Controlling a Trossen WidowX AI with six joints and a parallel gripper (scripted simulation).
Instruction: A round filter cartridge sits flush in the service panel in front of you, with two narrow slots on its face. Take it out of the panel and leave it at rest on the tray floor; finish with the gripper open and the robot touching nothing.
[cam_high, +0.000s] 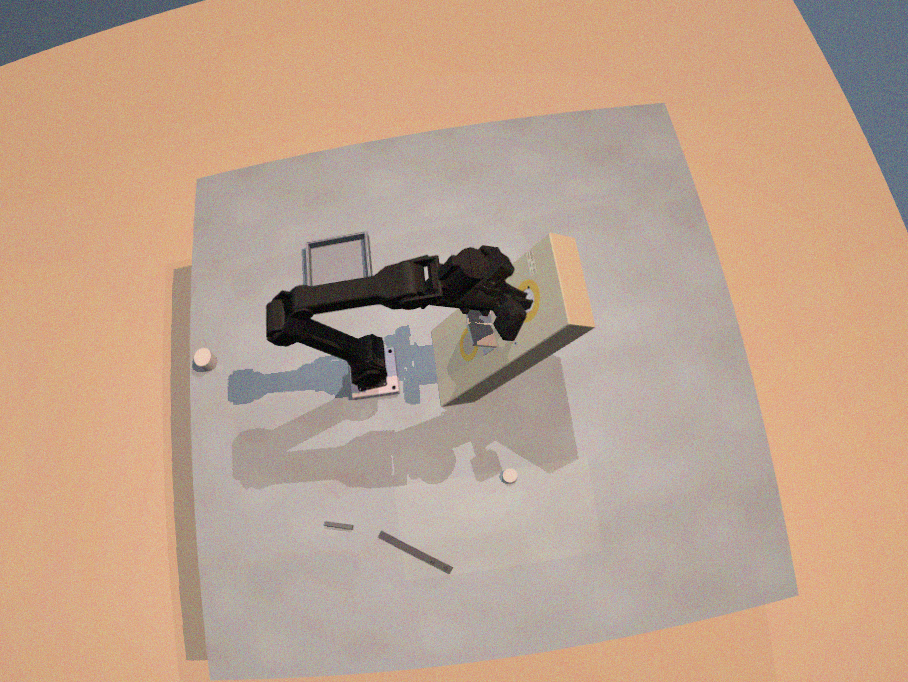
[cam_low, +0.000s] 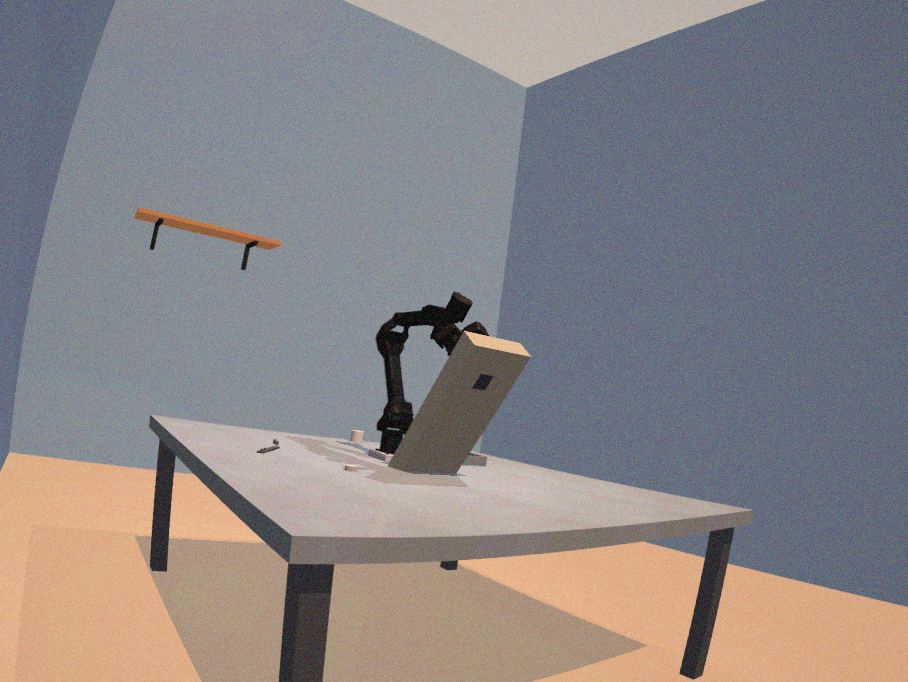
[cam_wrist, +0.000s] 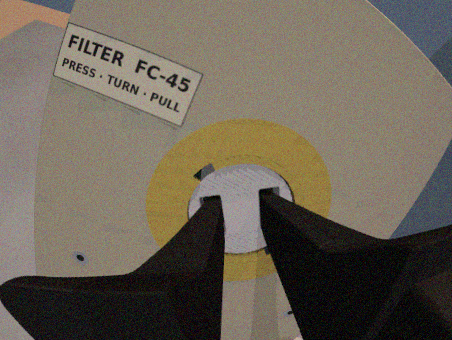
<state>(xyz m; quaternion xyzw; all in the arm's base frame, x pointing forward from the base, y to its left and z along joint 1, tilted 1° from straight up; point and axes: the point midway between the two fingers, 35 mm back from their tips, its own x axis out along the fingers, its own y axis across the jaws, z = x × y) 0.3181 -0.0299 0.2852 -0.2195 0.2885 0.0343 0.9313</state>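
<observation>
Right now my gripper tip is 10 mm short of the round filter cartridge and 10 mm above it. The rest, counted from my gripper tip: grey tray: 380 mm behind, 310 mm to the left, 270 mm below.
</observation>
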